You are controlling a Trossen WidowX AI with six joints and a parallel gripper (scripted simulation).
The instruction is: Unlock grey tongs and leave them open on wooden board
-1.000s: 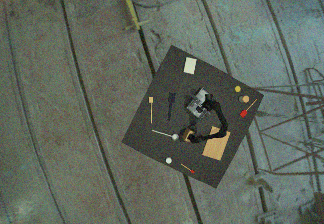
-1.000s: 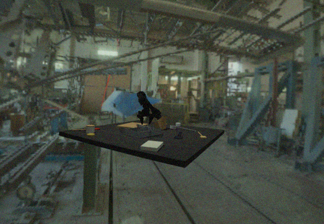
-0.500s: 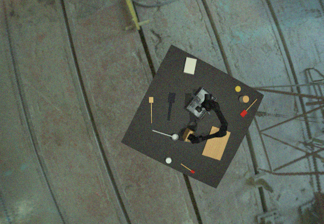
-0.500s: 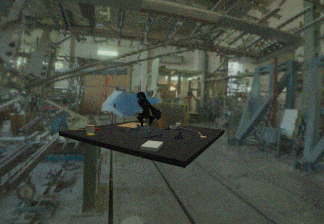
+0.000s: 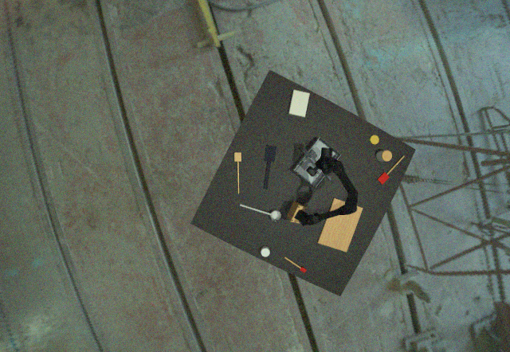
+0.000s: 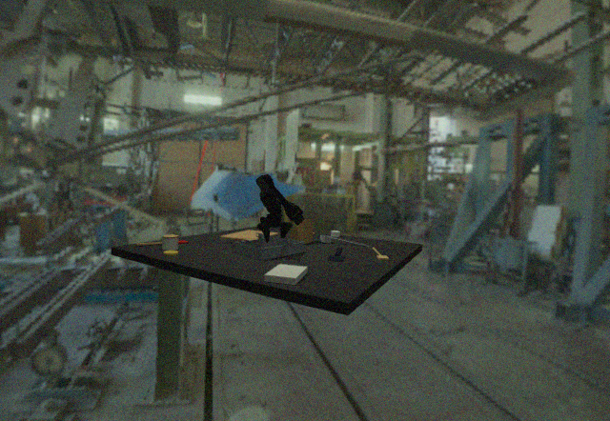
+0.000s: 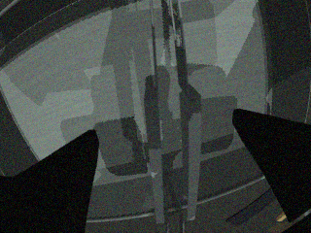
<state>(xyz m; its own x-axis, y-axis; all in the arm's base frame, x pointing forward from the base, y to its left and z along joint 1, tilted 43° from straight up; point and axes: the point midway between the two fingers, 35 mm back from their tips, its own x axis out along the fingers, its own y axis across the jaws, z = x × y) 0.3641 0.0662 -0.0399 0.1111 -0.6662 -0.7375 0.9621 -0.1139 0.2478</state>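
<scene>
My gripper tip is 30 mm above the roasting tin, 20 mm short of it and 10 mm to the left of it. Round my gripper tip: cream block (320 mm to the left, 320 mm ahead, 40 mm below); yellow disc (410 mm ahead, 310 mm to the right, 50 mm below); black spatula (270 mm to the left, 180 mm behind, 50 mm below).
</scene>
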